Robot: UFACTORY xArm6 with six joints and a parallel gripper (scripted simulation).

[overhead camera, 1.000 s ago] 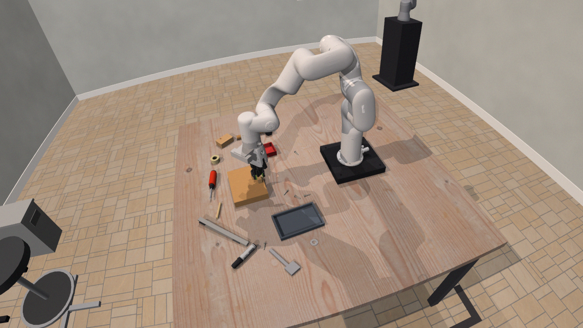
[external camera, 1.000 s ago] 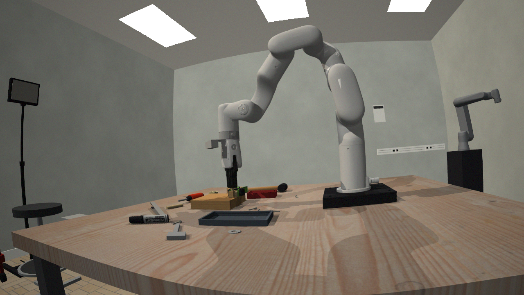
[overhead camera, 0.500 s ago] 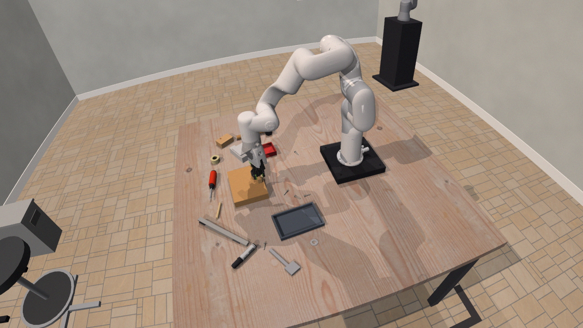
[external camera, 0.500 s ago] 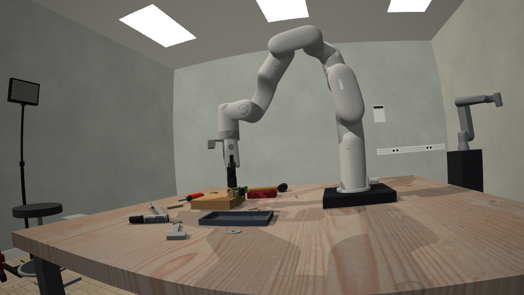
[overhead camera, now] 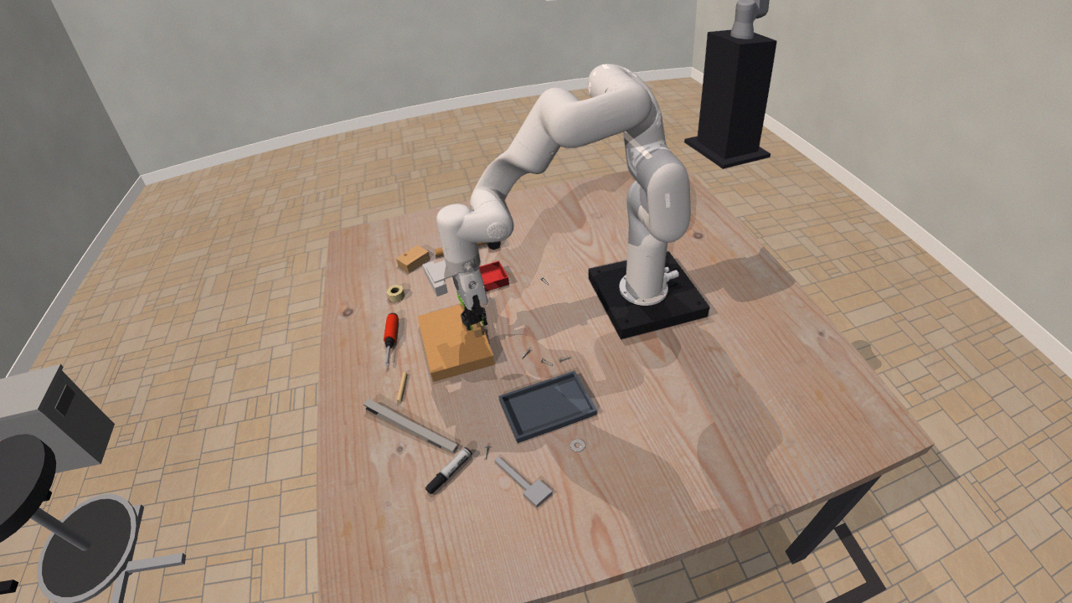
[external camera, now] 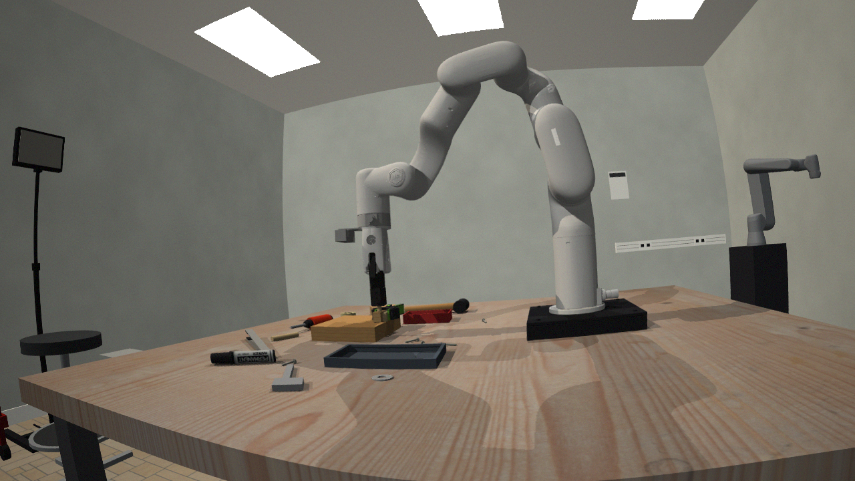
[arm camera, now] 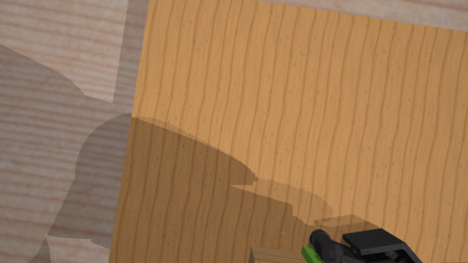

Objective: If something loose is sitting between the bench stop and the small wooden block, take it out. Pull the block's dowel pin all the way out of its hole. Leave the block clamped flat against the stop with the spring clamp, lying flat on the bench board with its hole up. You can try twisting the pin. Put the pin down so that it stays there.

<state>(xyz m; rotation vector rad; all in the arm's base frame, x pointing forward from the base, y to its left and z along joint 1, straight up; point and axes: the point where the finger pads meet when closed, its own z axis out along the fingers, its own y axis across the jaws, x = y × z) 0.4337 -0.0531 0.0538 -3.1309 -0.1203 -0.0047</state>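
Right now the dowel pin is 2 cm below my hand. Also, from my hand: small wooden block 5 cm below; red tray 8 cm behind, 20 cm to the right, 8 cm below; orange bench board 5 cm ahead, 1 cm to the right, 6 cm below.
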